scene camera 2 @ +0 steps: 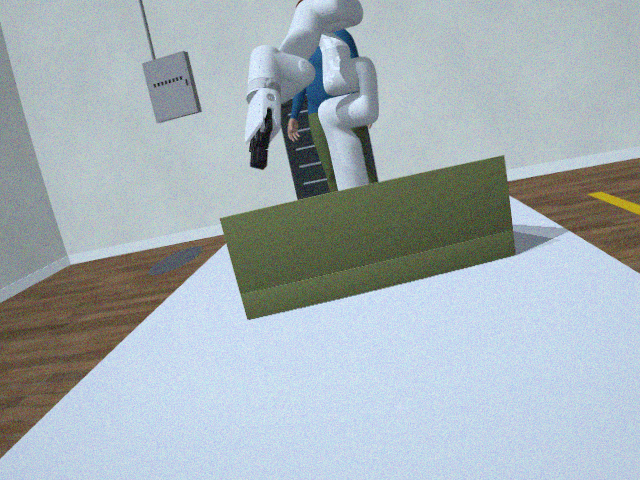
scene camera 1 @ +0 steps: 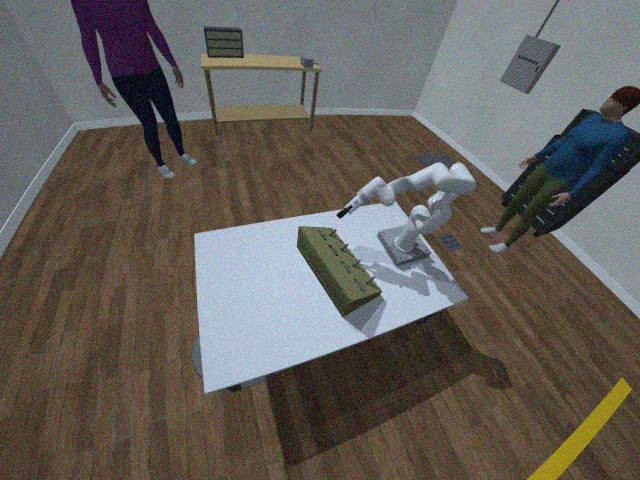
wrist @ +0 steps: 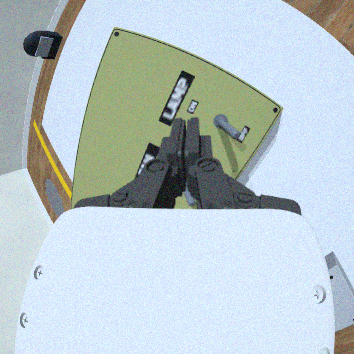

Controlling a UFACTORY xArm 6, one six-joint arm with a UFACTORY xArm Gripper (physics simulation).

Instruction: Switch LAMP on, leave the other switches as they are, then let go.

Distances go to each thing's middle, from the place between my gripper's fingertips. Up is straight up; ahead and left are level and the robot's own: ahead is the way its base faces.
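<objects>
There is the olive switch box (scene camera 2: 296, 254), and my hand is 16 cm above it, 18 cm to the right of it and 8 cm short of it.
</objects>
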